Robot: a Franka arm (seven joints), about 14 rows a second.
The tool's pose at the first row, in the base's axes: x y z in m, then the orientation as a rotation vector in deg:
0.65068, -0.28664, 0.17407, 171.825, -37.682, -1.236
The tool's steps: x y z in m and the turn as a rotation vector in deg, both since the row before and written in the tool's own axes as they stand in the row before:
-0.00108, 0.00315, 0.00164, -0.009, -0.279, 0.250
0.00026, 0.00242, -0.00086, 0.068, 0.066, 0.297
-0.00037, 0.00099, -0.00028, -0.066, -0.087, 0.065
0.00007, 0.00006, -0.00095, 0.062, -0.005, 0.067
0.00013, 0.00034, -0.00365, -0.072, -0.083, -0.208
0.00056, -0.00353, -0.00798, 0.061, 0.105, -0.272
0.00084, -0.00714, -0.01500, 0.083, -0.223, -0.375
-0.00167, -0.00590, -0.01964, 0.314, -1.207, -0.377
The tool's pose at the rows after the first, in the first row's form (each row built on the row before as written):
0.64834, -0.28915, 0.17266, 171.784, -38.082, -1.644
0.64758, -0.29139, 0.17369, 171.735, -38.535, -1.507
0.64683, -0.29211, 0.17404, 171.666, -38.627, -1.656
0.64690, -0.29213, 0.17499, 171.703, -38.741, -1.640
0.64699, -0.29226, 0.17865, 171.722, -38.422, -1.799
0.64928, -0.28880, 0.18635, 171.854, -38.018, -1.636
0.65354, -0.28174, 0.20080, 172.101, -37.495, -1.964
0.65518, -0.27450, 0.21999, 172.737, -37.108, -3.705

